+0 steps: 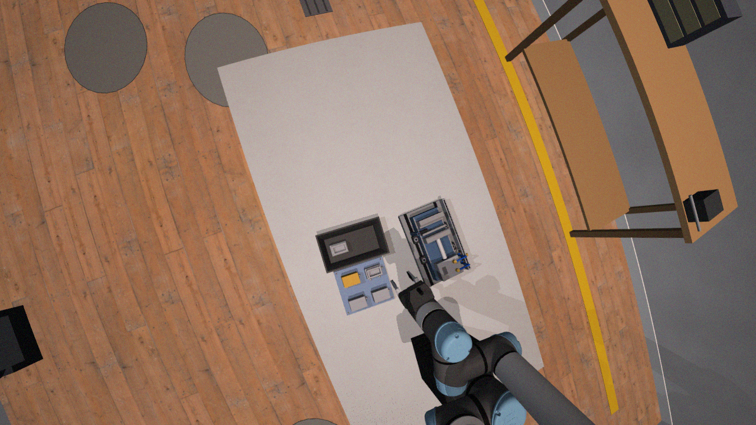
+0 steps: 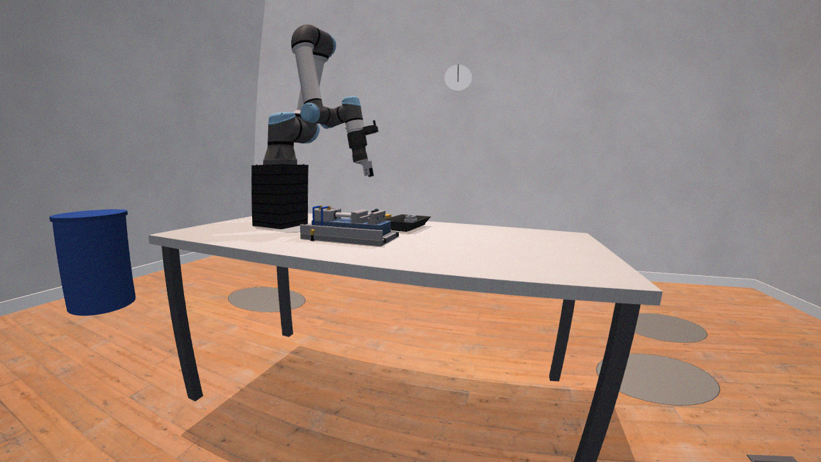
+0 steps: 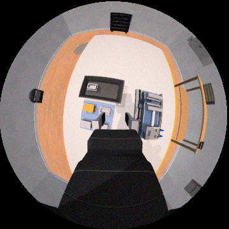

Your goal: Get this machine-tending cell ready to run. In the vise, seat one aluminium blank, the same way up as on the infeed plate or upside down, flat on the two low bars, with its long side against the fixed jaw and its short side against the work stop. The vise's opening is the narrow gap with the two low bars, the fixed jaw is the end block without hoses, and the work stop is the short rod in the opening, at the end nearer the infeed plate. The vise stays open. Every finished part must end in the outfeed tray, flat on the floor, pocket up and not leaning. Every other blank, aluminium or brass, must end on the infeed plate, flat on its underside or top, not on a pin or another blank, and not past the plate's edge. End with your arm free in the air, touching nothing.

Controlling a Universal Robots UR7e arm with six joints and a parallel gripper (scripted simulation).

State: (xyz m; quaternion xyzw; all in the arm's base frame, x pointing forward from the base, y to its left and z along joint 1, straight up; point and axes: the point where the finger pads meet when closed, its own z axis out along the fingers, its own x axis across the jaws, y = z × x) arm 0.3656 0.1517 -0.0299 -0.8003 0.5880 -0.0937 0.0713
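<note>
Right now the brass blank is 210 mm below my hand and 140 mm to the left of it. The rest, counted from my hand: vise: 210 mm to the right, 190 mm below, 70 mm ahead.
</note>
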